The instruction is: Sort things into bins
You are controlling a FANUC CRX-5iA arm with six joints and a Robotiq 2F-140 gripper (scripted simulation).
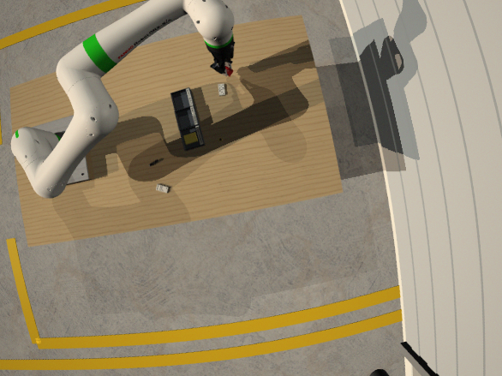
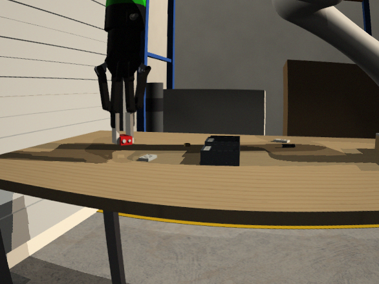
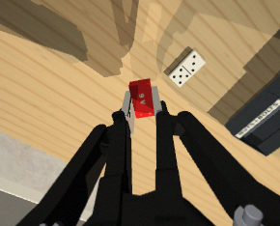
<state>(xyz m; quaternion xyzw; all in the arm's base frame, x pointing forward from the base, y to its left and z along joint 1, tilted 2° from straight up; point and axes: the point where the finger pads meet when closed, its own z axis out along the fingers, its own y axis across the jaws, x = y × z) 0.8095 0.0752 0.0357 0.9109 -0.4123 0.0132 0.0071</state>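
Now: hand 21 cm past the black three-part bin, 14 cm to the left of it and 6 cm above it. Also, from my hand: yellow pad: 22 cm behind, 22 cm to the right, 7 cm below; then nut: 11 cm behind, 26 cm to the right, 7 cm below; then red battery: 1 cm behind, 1 cm to the left, 3 cm below.
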